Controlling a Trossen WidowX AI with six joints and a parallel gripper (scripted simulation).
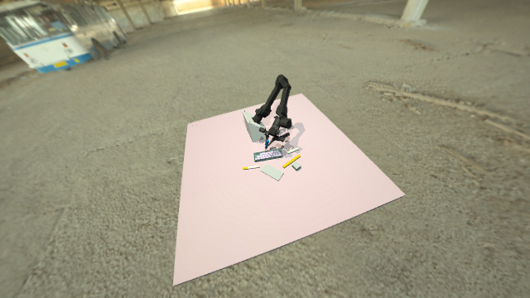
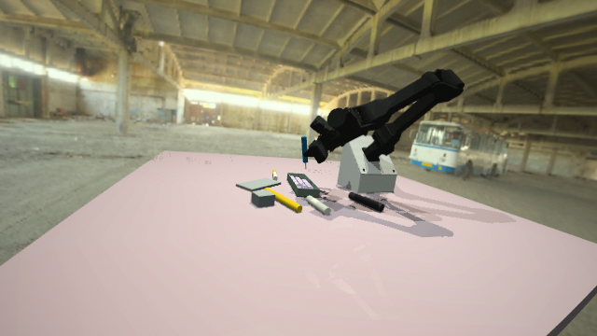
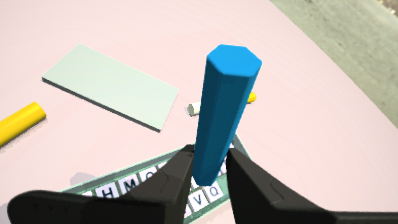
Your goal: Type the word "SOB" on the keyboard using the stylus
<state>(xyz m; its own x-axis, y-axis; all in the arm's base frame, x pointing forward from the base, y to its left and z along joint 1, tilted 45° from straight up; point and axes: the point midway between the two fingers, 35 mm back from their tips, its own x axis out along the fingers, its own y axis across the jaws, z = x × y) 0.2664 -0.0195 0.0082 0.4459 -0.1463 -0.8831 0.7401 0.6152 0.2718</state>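
Right now the white-and-yellow pen is 16 cm to the right of my gripper tip, 11 cm below it and 3 cm ahead of it. Also, from my gripper tip: blue stylus: 2 cm below; then yellow rod: 13 cm to the left, 13 cm ahead, 11 cm below; then flat pale green slab: 14 cm ahead, 12 cm below, 4 cm to the right.
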